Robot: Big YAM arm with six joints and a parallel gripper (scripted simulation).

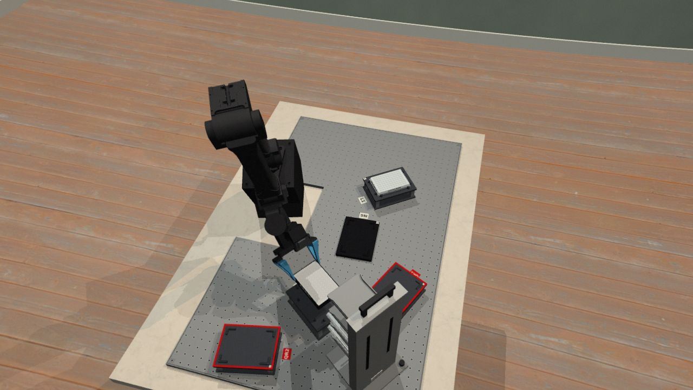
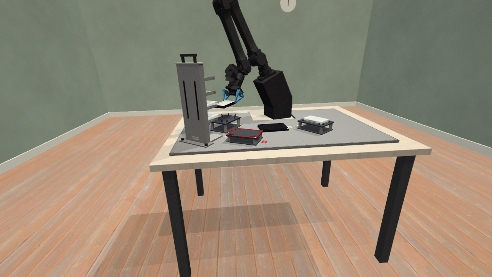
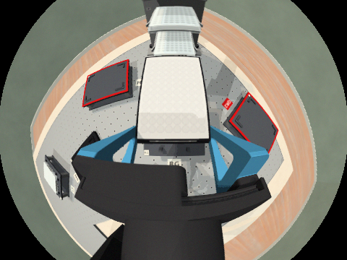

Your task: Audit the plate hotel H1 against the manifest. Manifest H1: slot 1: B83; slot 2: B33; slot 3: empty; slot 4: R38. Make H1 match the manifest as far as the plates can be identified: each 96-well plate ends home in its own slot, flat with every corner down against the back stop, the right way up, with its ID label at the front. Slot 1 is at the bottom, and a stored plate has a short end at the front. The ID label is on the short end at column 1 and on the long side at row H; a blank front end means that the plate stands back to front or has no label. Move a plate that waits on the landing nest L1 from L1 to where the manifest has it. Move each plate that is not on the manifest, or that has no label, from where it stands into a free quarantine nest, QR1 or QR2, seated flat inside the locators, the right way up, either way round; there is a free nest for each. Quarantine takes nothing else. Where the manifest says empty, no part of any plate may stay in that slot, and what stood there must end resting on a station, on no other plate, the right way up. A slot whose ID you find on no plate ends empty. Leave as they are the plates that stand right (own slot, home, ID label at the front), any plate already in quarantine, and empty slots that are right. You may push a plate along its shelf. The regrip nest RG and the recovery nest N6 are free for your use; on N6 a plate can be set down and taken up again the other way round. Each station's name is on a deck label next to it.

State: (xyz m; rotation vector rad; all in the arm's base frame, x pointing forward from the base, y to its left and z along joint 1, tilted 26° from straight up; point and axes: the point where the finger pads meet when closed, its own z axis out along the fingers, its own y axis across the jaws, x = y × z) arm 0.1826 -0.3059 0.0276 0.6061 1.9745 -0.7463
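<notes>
Now: hand 40 mm short of the regrip nest RG, 40 mm to the left of it and 100 mm above it. Also, from my hand: red-edged quarantine nest QR1: 260 mm ahead, 40 mm to the left, 120 mm below; H1 deck label: 190 mm ahead, 40 mm to the right, 160 mm below; red-edged quarantine nest QR2: 130 mm behind, 190 mm to the right, 120 mm below.
</notes>
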